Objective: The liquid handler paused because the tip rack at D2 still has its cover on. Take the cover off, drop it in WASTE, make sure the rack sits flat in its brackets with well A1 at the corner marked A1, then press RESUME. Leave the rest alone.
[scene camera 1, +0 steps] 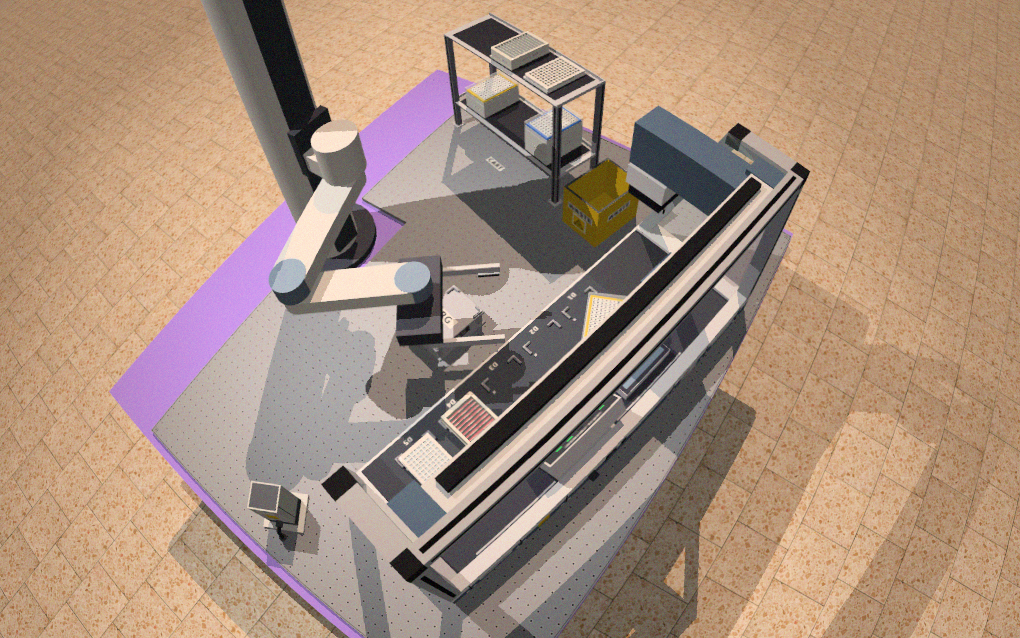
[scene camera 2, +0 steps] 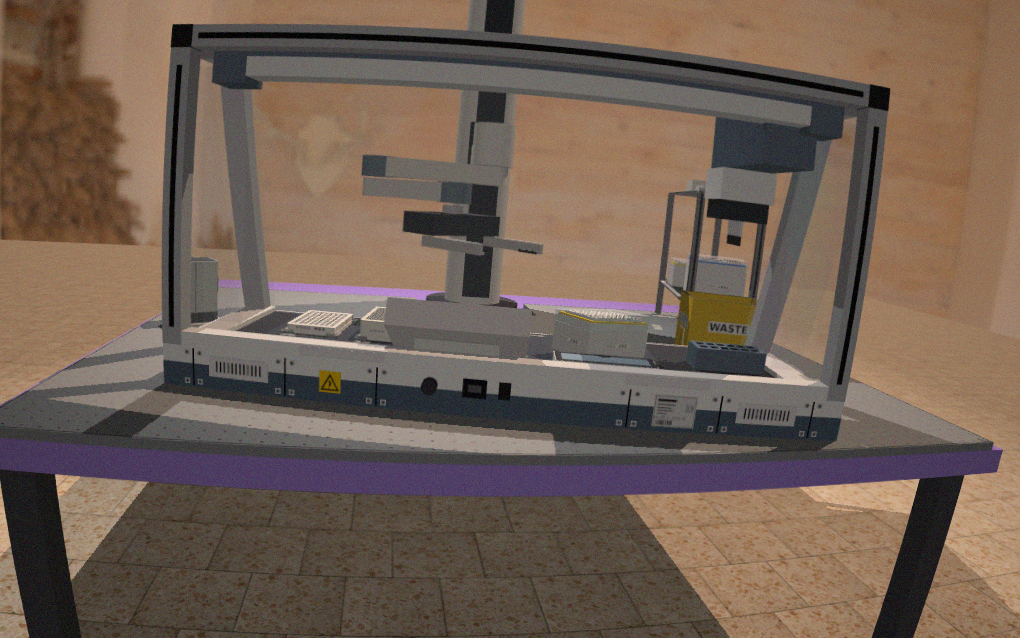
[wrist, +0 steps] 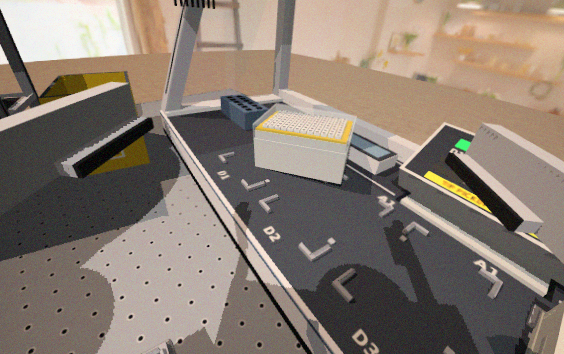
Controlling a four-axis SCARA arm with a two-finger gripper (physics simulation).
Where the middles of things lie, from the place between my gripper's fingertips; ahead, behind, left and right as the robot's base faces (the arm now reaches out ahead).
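There's the red-topped rack (scene camera 1: pixel 469 416), and my hand is 8 cm short of it, 21 cm to the left of it and 13 cm above it. As for the yellow WASTE bin (scene camera 1: pixel 596 204), that's 2 cm behind my hand, 45 cm to the left of it and 13 cm below it.
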